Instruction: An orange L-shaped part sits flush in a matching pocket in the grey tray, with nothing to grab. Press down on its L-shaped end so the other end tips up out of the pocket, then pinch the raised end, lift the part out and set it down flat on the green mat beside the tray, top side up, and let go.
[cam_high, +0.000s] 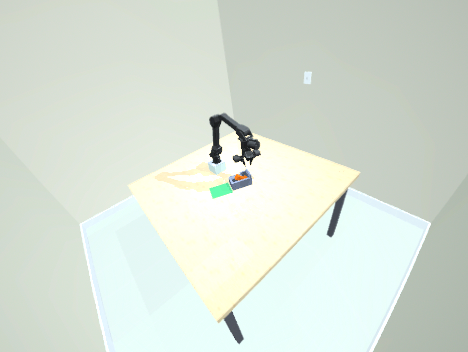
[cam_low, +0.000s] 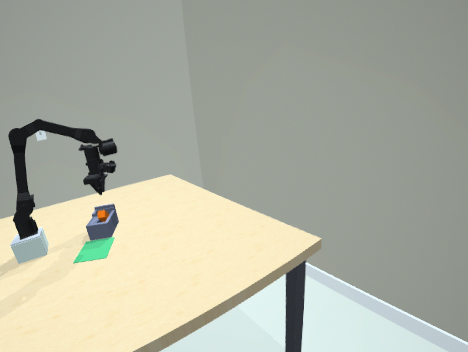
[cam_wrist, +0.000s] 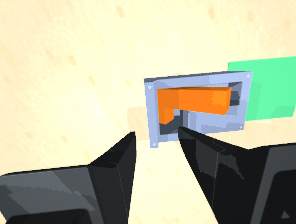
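The orange L-shaped part lies 30 mm behind my gripper tip, 30 mm to the right of it and 100 mm below it. Also, from my gripper tip: green mat (130 mm behind, 190 mm to the right, 160 mm below).
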